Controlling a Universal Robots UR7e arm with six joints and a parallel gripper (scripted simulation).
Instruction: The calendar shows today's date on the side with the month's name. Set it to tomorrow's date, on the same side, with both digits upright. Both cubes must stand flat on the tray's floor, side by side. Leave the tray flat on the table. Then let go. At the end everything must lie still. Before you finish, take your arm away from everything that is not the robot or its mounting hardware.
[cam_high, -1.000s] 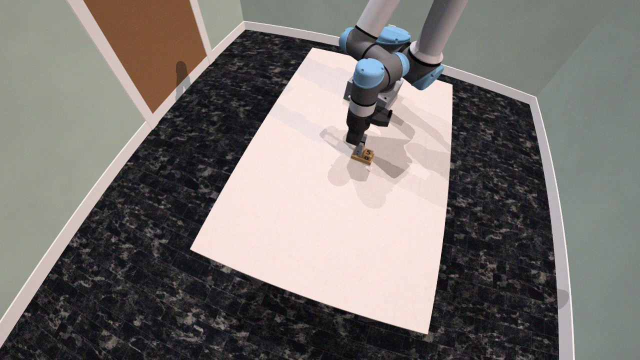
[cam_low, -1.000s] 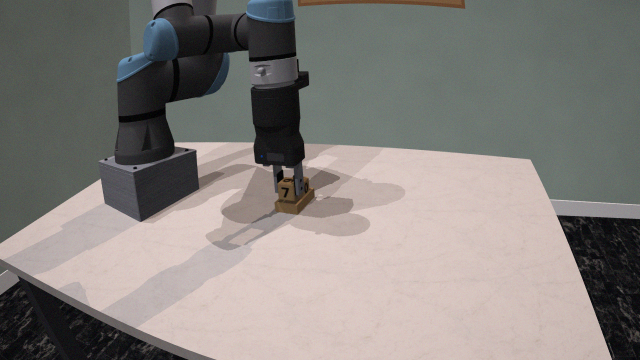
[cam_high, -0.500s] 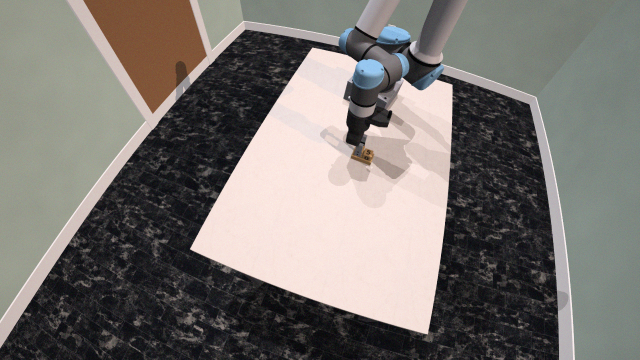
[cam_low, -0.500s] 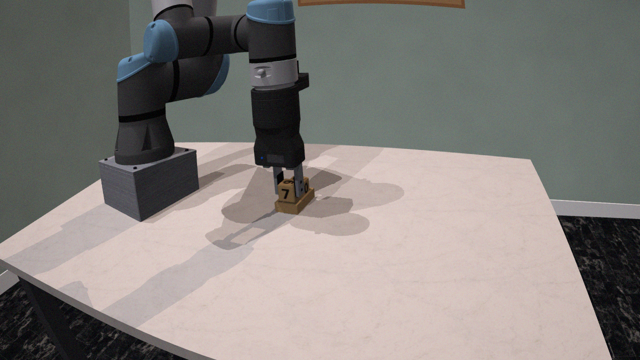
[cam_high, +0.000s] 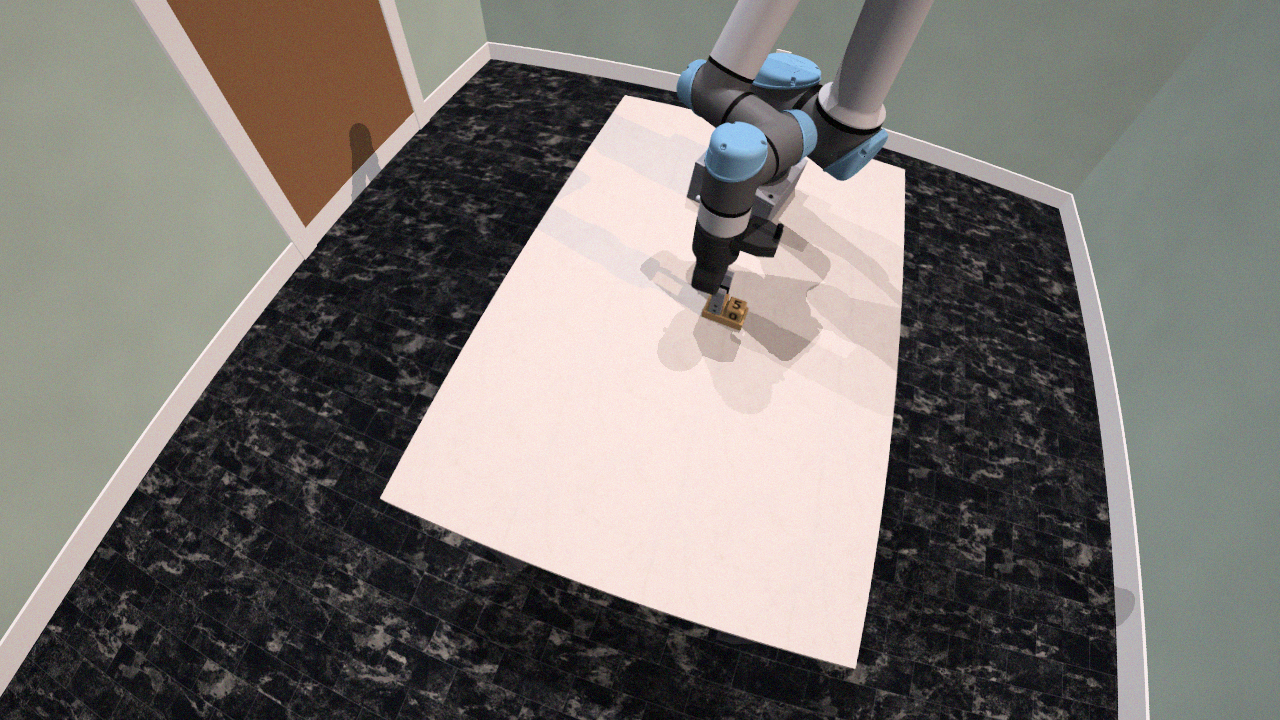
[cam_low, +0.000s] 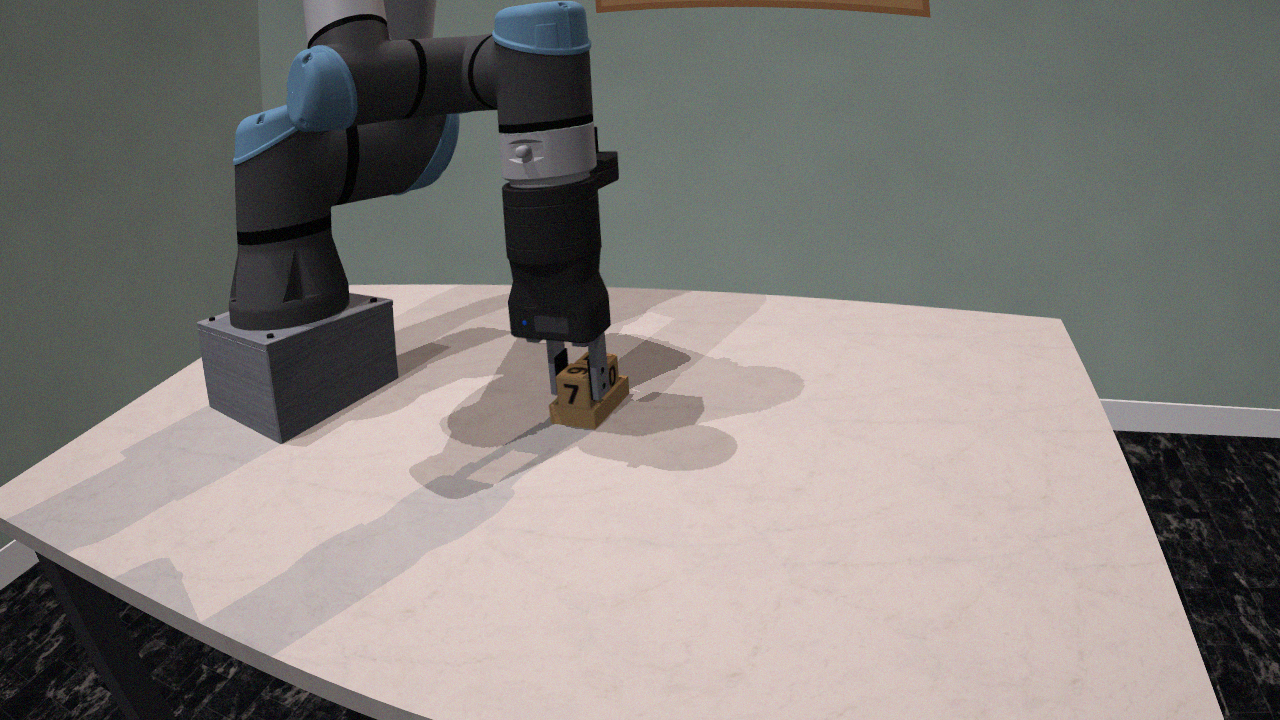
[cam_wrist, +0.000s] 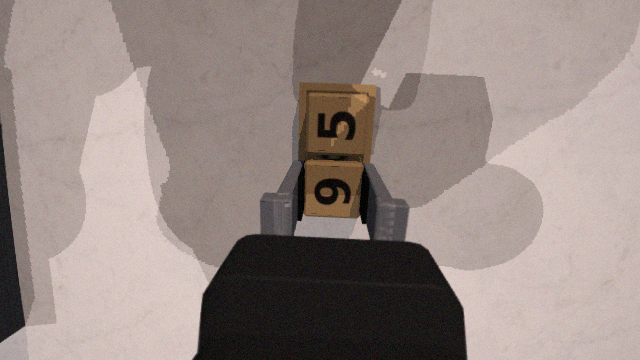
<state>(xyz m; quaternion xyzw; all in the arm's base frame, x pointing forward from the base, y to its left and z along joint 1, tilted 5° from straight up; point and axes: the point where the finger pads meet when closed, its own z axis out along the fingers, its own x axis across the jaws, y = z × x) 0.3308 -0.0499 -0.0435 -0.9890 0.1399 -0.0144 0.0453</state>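
My gripper is now 2 cm to the right of the wooden calendar tray and 3 cm above it.
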